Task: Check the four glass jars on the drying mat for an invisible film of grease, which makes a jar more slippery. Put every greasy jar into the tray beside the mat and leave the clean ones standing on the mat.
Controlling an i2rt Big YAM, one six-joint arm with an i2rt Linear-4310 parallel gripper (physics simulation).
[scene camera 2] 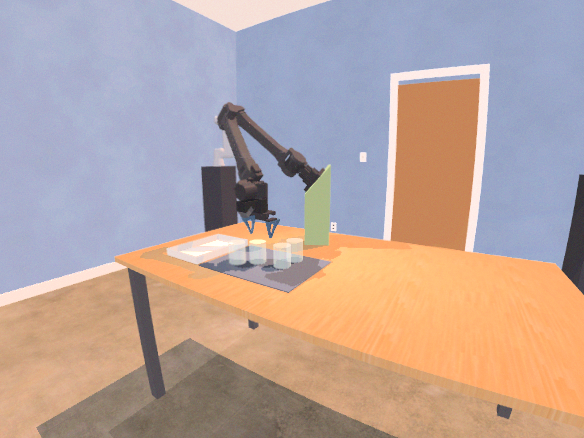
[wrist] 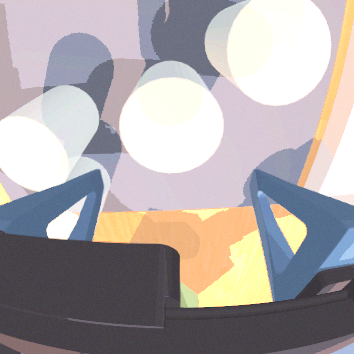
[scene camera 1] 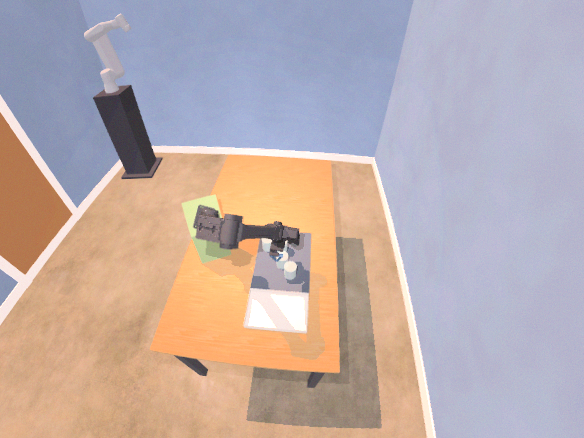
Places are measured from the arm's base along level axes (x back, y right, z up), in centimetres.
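Pixels of known places: gripper, fingertip midpoint: (scene camera 2: 260, 236) (wrist: 176, 177) (scene camera 1: 277, 253); arm's base, origin of the base link: (scene camera 2: 315, 180).
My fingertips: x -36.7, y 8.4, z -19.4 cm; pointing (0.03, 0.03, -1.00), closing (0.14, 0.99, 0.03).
Note:
For each thing: its top centre in the pictures, then the offset to it from my fingertips. Level surfaces: height alone.
- grey drying mat, its level: dz -9.7 cm
- middle jar, middle of its top: (wrist: 171, 130) (scene camera 2: 257, 241) (scene camera 1: 282, 255) dz -1.7, dx -2.4, dy +0.1 cm
- third jar, middle of its top: (wrist: 27, 157) (scene camera 2: 282, 245) dz -1.7, dx -2.3, dy -10.5 cm
- fourth jar, middle of its top: (wrist: 60, 229) (scene camera 2: 294, 240) (scene camera 1: 267, 238) dz -1.7, dx +5.7, dy -11.9 cm
- white tray, middle of its top: (scene camera 2: 208, 243) (scene camera 1: 277, 309) dz -7.0, dx +0.7, dy +28.1 cm
- wooden table, its level: dz -10.0 cm
Four whitish glass jars stand on the grey drying mat (scene camera 1: 270, 279) (scene camera 2: 300, 276) (wrist: 225, 170). The jar nearest the tray (scene camera 1: 290, 270) (scene camera 2: 237, 254) (wrist: 279, 50) is apart from the middle jar (scene camera 1: 283, 262) (scene camera 2: 257, 252) (wrist: 171, 125). A third jar (scene camera 2: 282, 256) (wrist: 32, 152) is mostly hidden by the arm in scene camera 1. A fourth jar (scene camera 1: 267, 245) (scene camera 2: 295, 250) is partly behind a finger in the wrist view. My gripper (scene camera 1: 277, 257) (scene camera 2: 261, 234) (wrist: 176, 177) is open and empty, above the jars and closest to the middle one. The white tray (scene camera 1: 275, 330) (scene camera 2: 182, 256) holds no jar.
A green panel (scene camera 1: 192, 215) (scene camera 2: 318, 215) stands by the arm's base at the edge of the wooden table (scene camera 1: 200, 310) (scene camera 2: 425, 310). A pale arm on a dark pedestal (scene camera 1: 127, 132) (scene camera 2: 218, 197) stands away from the table.

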